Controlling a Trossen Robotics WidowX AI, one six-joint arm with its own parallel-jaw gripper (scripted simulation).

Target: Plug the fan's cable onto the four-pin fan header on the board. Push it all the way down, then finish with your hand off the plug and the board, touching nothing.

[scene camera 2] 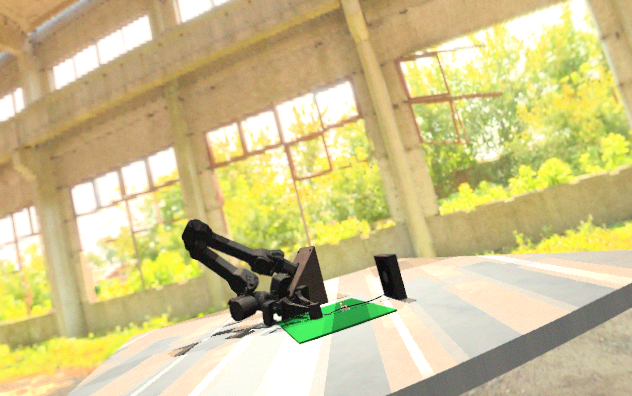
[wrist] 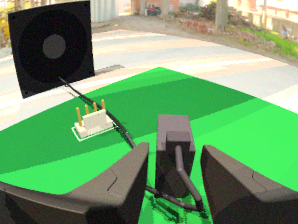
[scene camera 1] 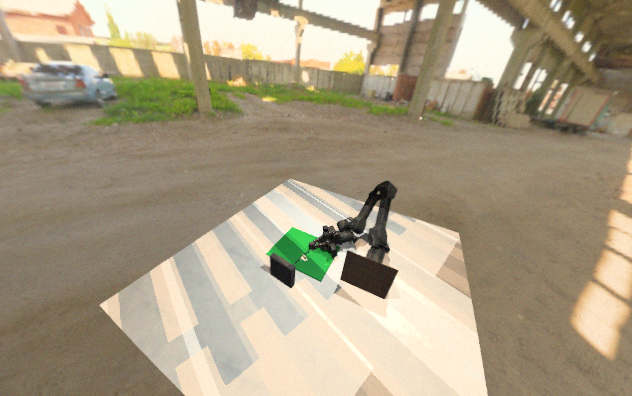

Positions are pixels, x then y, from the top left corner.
Labels:
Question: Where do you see a black fan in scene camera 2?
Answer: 391,281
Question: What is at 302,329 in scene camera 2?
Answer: A green board.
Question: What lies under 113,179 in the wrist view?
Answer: My gripper.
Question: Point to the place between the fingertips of my gripper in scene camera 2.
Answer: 311,307

